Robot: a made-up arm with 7 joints. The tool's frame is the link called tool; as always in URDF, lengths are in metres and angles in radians. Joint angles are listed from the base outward. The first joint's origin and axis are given. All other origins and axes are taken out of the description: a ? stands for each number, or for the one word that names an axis. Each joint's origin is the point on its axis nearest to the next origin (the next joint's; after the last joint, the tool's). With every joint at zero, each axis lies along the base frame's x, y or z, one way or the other. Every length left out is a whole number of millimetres.
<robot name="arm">
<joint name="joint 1" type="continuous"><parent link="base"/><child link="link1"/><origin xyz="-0.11 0 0.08" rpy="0 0 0"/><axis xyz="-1 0 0"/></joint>
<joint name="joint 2" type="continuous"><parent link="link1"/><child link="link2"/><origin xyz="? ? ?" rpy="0 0 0"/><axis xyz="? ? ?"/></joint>
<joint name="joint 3" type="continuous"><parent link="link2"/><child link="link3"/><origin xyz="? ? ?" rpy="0 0 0"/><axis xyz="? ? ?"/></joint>
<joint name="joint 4" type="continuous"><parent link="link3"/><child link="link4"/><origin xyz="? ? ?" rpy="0 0 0"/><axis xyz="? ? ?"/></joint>
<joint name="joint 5" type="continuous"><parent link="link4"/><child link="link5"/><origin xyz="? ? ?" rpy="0 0 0"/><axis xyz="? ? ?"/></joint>
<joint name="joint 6" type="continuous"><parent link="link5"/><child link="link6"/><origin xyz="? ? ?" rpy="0 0 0"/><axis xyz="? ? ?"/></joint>
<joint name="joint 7" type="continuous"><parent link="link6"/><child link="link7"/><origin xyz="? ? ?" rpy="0 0 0"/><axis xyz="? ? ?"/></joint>
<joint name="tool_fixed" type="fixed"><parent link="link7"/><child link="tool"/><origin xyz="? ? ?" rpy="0 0 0"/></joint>
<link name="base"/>
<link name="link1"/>
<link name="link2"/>
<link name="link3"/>
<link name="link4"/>
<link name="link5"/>
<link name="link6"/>
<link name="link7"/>
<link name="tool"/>
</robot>
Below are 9 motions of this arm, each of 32 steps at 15 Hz.
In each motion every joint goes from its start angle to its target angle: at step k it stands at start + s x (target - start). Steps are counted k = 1, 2, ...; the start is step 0. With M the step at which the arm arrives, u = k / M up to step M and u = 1 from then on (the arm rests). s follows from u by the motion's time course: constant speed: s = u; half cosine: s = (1 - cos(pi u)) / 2; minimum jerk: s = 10 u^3 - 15 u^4 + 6 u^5.
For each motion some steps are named. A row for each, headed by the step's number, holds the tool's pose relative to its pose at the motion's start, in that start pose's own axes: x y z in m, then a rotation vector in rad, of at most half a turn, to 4 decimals.
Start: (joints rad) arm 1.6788 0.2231 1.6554 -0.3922 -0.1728 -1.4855 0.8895
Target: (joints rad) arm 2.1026 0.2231 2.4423 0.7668 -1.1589 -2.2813 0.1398
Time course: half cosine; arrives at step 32
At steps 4, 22, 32:
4: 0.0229 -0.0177 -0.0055 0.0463 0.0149 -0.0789
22: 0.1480 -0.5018 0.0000 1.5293 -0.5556 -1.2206
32: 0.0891 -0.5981 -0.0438 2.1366 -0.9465 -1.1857

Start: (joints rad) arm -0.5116 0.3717 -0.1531 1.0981 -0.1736 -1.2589 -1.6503
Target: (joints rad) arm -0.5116 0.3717 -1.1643 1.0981 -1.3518 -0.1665 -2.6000
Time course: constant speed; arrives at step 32
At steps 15, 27, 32:
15: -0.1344 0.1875 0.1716 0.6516 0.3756 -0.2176
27: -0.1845 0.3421 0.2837 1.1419 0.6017 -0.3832
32: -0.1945 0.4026 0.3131 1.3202 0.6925 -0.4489

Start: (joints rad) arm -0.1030 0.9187 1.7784 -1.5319 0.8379 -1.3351 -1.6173
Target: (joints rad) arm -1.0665 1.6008 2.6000 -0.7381 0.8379 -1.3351 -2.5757
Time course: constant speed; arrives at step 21
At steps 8, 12, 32:
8: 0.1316 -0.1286 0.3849 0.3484 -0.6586 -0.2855
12: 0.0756 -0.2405 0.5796 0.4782 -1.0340 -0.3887
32: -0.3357 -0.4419 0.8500 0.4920 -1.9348 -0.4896

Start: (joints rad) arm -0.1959 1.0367 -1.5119 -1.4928 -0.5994 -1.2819 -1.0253
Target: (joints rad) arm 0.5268 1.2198 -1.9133 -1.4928 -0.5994 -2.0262 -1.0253
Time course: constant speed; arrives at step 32
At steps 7, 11, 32:
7: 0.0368 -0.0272 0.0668 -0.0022 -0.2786 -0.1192
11: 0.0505 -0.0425 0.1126 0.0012 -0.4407 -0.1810
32: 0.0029 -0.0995 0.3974 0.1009 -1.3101 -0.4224

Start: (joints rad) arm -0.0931 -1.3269 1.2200 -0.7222 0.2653 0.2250 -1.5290
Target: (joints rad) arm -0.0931 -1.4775 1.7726 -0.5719 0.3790 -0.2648 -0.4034
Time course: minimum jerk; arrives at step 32
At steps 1, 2, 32:
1: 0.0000 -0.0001 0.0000 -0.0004 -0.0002 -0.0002
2: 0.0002 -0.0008 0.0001 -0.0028 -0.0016 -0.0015
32: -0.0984 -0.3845 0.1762 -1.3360 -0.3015 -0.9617

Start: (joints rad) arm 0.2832 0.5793 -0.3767 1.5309 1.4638 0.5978 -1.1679
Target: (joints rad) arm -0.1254 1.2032 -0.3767 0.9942 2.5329 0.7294 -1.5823
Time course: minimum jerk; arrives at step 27
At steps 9, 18, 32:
9: 0.0314 -0.1205 -0.0250 0.0452 0.1656 -0.3487
18: 0.0027 -0.5070 -0.0465 0.0807 0.2032 -1.3685
32: -0.0515 -0.6397 -0.0133 0.0326 0.0403 -1.6966

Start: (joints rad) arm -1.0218 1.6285 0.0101 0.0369 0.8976 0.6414 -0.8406
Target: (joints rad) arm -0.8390 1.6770 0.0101 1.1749 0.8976 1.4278 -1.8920
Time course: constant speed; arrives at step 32
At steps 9, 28, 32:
9: -0.0485 0.0180 0.0404 0.5014 -0.0479 0.1170
28: -0.1801 -0.0334 0.0806 1.3997 -0.1301 0.5113
32: -0.2073 -0.0521 0.0723 1.5505 -0.1358 0.6204

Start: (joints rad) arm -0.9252 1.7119 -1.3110 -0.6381 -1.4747 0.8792 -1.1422
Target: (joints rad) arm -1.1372 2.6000 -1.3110 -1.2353 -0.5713 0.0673 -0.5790
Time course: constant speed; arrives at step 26
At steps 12, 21, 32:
12: 0.1001 0.0929 0.0525 0.6030 -0.2604 -0.3991
21: 0.1559 0.1342 0.0344 1.0278 -0.1520 -0.7130
32: 0.1868 0.1843 0.0060 1.2389 0.0182 -0.8318

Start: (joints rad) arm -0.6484 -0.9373 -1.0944 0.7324 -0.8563 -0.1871 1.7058
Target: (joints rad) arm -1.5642 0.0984 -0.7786 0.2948 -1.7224 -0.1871 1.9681
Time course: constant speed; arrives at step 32
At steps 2, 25, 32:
2: -0.0303 0.0070 -0.0318 -0.0305 -0.0434 0.0065
25: -0.3103 -0.1762 -0.3512 0.1025 -0.3242 0.2595
32: -0.3409 -0.2802 -0.4268 0.2587 -0.2492 0.3733

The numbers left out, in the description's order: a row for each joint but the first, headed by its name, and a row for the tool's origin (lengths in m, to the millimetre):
joint 2: xyz 0 -0.25 -0.05, axis 0 0 1
joint 3: xyz 0.43 0.08 0, axis -1 0 0
joint 4: xyz 0 0.11 -0.4, axis 0 0 -1
joint 5: xyz -0.06 -0.11 0, axis 0 1 0
joint 6: xyz 0.07 0 0.13, axis 0 0 1
joint 7: xyz 0.09 0.11 0, axis -1 0 0
tool: xyz 0 0.1 -0.09

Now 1 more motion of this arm.
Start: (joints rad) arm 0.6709 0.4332 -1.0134 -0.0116 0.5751 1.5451 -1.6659
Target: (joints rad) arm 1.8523 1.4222 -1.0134 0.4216 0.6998 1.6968 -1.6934
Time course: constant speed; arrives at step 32
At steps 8, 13, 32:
8: -0.0119 -0.1175 -0.0045 0.3168 -0.2156 -0.1394
13: -0.0344 -0.1897 -0.0275 0.5164 -0.3722 -0.1969
32: -0.1006 -0.3839 -0.2587 1.2333 -1.0902 -0.1909

